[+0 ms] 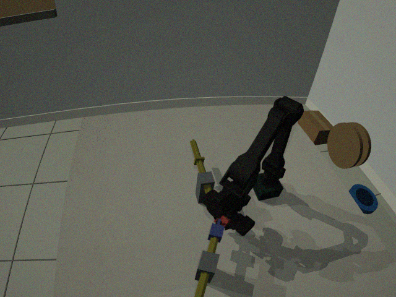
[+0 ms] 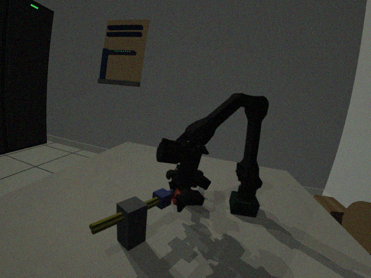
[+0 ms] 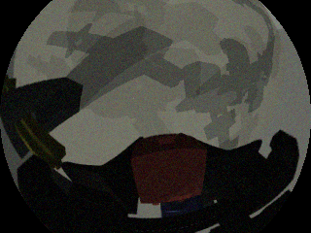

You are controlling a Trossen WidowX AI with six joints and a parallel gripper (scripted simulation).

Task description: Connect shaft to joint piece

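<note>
My gripper tip is 40 mm below the red joint piece.
</note>
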